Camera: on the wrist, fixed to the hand. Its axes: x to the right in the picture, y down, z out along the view.
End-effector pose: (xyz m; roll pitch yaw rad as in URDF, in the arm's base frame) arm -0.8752 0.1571 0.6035 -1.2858 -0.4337 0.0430
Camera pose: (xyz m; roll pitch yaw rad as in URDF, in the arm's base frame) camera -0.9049 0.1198 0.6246 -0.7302 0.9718 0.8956
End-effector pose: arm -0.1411 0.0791 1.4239 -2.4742 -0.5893 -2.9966
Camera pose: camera -0.0977 0.0688 1.4509 -2.2833 0.6612 2.2444
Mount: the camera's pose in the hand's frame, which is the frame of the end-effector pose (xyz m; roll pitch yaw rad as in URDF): -0.0195 -0.0411 -0.0255 0.0867 -0.1535 1.5813
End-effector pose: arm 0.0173 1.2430 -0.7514 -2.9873 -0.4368 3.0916
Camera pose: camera 0.0464 1.2048 -0.7311 -2.6004 0.2826 1.6448
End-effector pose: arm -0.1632 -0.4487 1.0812 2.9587 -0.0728 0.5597
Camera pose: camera -0.2047 -0.4215 1.0973 -2.9802 -0.0285 -1.0236
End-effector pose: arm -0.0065 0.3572 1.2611 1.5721 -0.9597 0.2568
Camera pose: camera 0.0087 0.3876 1.2216 -1.5893 -0.5924 -2.6978
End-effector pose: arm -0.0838 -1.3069 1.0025 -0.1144 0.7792 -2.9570
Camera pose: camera -0.0639 -1.2587 1.0015 0.8677 -0.0351 -1.4063
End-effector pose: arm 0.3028 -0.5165 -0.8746 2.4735 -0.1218 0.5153
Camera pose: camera 0.2628 -0.4839 -0.8824 -2.9078 -0.5089 -1.1359
